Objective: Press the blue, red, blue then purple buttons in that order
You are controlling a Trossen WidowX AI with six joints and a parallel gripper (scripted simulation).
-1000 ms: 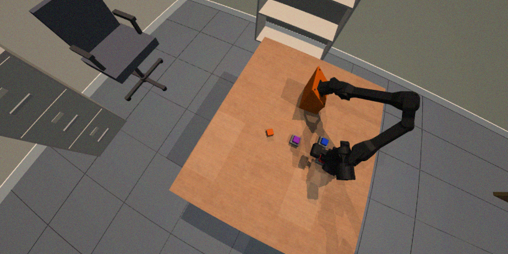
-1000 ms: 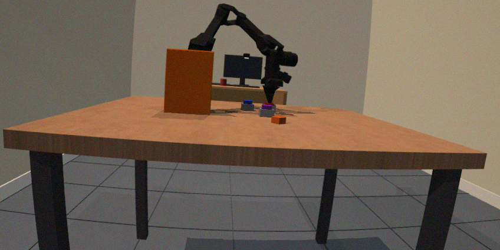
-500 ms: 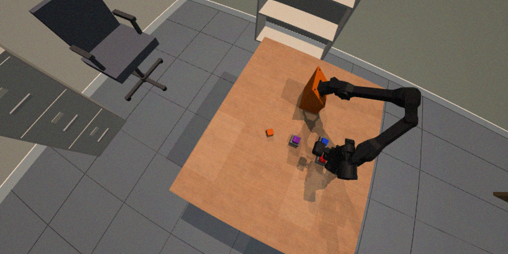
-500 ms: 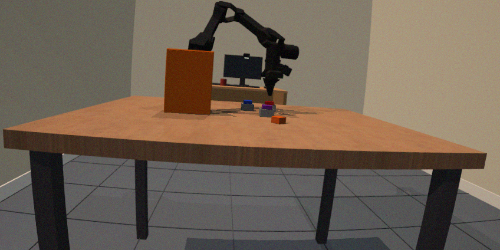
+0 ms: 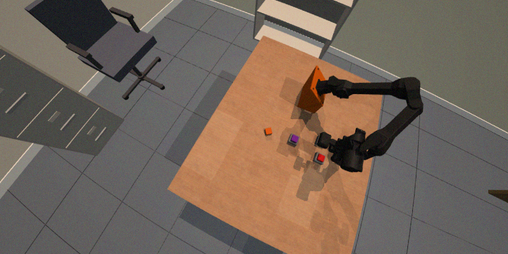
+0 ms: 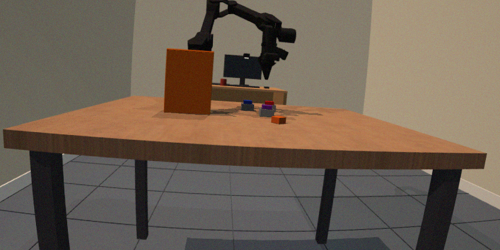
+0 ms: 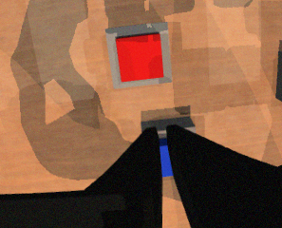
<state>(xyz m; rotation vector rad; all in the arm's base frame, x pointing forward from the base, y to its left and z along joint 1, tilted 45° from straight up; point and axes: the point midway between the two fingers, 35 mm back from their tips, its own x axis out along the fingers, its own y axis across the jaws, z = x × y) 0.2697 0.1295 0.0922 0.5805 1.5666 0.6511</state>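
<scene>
My gripper tip is 70 mm past the blue button, 20 mm to the left of it and 90 mm above it. Also, from my gripper tip: small orange block (10 mm ahead, 290 mm to the right, 120 mm below); then purple button (10 mm behind, 160 mm to the right, 90 mm below); then red button (20 mm ahead, 90 mm below).
</scene>
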